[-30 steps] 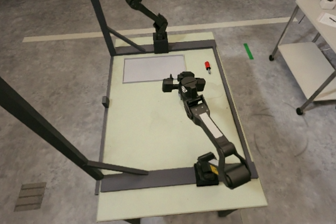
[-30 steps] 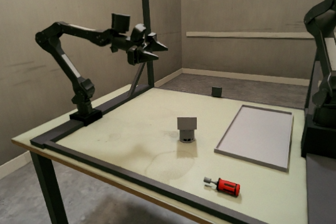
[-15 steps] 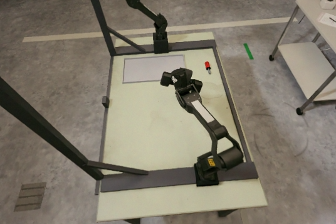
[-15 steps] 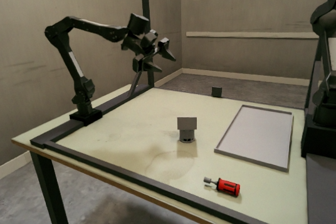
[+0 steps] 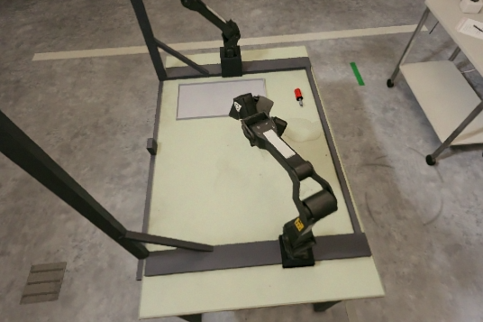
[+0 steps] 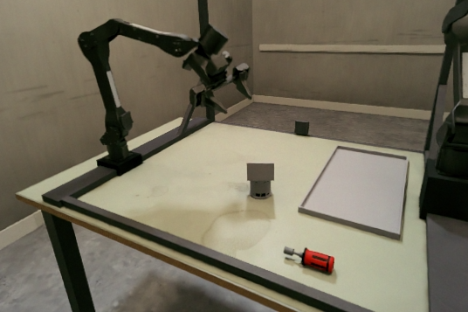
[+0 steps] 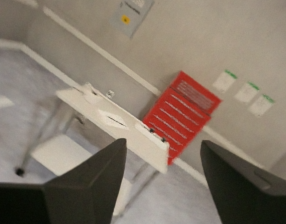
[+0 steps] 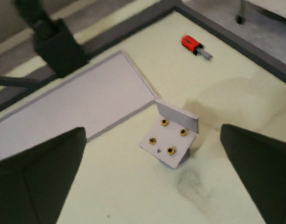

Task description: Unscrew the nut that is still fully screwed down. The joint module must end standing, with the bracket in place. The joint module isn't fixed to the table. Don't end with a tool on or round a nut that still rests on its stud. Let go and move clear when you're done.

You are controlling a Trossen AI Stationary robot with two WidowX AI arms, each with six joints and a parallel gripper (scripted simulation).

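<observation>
Now: left hand 60 mm past the red-handled nut driver, 280 mm to the left of it and 420 mm above it. Also, from my left hand: nut (290 mm behind, 460 mm to the right, 360 mm below); then shallow grey tray (410 mm behind, 180 mm to the right, 420 mm below); then pale bracket (280 mm behind, 430 mm to the right, 360 mm below).
The nut lies 18 cm below my right hand, 7 cm to the left of it and 4 cm ahead of it. From my right hand the other things lie so: shallow grey tray (35 cm to the left, 25 cm below, 8 cm behind); pale bracket (18 cm below, 9 cm to the left, 5 cm ahead); grey joint module (22 cm below, 9 cm to the left, 4 cm ahead).
</observation>
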